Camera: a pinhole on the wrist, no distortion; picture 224 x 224 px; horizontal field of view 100.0 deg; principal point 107.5 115.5 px. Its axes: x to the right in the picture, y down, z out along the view. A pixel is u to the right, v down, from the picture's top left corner.
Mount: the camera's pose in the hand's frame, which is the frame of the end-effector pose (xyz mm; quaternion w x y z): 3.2 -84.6 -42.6 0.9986 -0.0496 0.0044 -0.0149
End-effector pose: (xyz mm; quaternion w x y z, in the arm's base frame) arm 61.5 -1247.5 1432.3 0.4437 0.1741 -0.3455 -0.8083
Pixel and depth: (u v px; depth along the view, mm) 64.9 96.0 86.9
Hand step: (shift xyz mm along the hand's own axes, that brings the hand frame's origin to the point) -35.8 -92.7 45.9
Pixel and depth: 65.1 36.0 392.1
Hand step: -179.3 -370.4 381.8
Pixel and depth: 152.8 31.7 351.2
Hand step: 166.8 -366.4 336.7
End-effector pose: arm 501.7 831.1 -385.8 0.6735 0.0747 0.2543 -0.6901
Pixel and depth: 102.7 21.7 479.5
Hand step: -30.4 -512.4 482.2
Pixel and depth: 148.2 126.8 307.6
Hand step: 140.6 -21.4 258.8
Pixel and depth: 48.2 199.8 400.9
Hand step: -235.0 320.4 322.5
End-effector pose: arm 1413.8 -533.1 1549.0 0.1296 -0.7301 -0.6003 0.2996
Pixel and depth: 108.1 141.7 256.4
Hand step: 9.6 11.8 205.4
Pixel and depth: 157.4 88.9 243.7
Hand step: 133.0 -133.0 205.8
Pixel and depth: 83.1 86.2 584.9
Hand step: -147.9 -203.5 558.6
